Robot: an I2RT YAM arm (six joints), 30 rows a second.
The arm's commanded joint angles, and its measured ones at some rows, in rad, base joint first. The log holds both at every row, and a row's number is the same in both.
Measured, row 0: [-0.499 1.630 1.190 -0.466 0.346 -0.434]
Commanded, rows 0 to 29: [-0.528 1.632 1.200 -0.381 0.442 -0.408]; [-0.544 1.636 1.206 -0.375 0.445 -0.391]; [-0.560 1.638 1.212 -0.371 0.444 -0.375]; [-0.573 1.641 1.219 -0.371 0.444 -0.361]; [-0.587 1.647 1.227 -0.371 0.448 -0.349]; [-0.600 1.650 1.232 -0.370 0.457 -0.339]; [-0.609 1.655 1.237 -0.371 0.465 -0.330]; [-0.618 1.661 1.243 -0.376 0.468 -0.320]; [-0.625 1.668 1.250 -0.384 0.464 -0.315]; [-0.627 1.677 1.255 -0.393 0.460 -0.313]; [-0.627 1.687 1.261 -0.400 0.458 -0.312]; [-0.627 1.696 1.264 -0.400 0.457 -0.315]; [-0.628 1.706 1.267 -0.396 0.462 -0.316]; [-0.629 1.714 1.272 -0.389 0.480 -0.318]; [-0.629 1.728 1.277 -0.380 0.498 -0.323]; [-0.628 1.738 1.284 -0.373 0.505 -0.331]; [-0.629 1.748 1.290 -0.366 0.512 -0.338]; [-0.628 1.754 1.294 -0.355 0.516 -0.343]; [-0.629 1.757 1.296 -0.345 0.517 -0.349]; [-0.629 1.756 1.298 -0.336 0.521 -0.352]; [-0.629 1.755 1.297 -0.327 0.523 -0.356]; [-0.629 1.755 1.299 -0.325 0.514 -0.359]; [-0.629 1.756 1.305 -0.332 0.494 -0.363]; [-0.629 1.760 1.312 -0.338 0.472 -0.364]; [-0.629 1.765 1.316 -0.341 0.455 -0.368]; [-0.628 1.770 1.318 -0.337 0.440 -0.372]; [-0.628 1.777 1.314 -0.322 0.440 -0.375]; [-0.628 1.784 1.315 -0.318 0.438 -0.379]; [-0.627 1.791 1.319 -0.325 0.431 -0.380]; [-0.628 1.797 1.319 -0.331 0.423 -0.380]
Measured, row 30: [-0.630 1.785 1.311 -0.340 0.456 -0.368]
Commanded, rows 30 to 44: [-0.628 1.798 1.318 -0.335 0.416 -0.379]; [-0.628 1.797 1.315 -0.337 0.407 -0.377]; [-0.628 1.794 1.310 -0.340 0.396 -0.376]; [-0.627 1.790 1.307 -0.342 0.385 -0.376]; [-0.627 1.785 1.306 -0.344 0.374 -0.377]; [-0.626 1.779 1.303 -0.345 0.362 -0.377]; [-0.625 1.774 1.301 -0.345 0.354 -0.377]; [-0.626 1.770 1.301 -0.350 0.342 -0.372]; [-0.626 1.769 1.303 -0.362 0.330 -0.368]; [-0.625 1.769 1.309 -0.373 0.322 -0.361]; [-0.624 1.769 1.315 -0.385 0.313 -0.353]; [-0.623 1.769 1.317 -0.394 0.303 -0.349]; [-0.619 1.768 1.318 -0.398 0.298 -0.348]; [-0.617 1.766 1.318 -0.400 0.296 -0.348]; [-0.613 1.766 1.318 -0.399 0.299 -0.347]
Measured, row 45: [-0.622 1.770 1.309 -0.392 0.373 -0.378]
